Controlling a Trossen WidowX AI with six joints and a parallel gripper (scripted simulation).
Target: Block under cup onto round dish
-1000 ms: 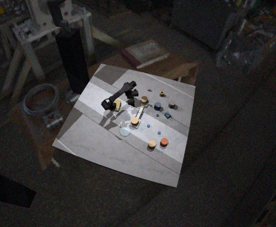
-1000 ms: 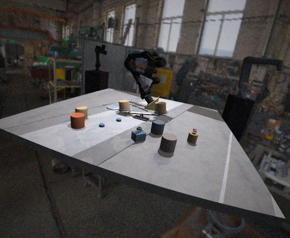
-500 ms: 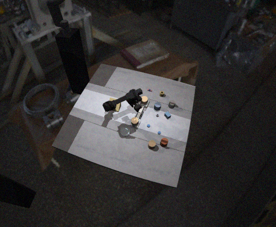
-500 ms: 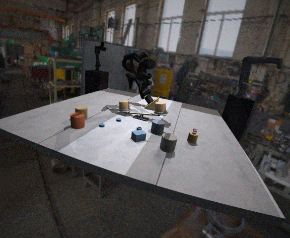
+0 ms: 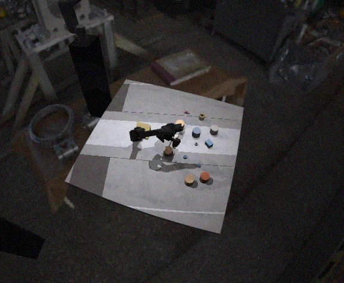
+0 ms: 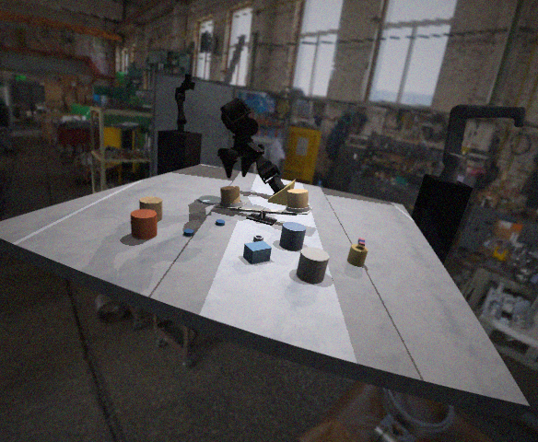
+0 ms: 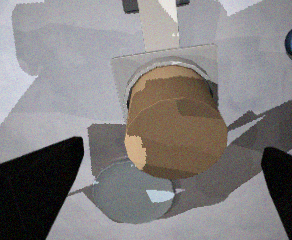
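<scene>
The pale green block lies 10 mm to the right of my gripper tip and 90 mm below it. From my gripper tip the other things lie so: pale blue round dish 70 mm behind, 130 mm to the right, 130 mm below; balance beam 20 mm ahead, 120 mm to the left, 100 mm below; balance 20 mm ahead, 120 mm to the left, 110 mm below.
</scene>
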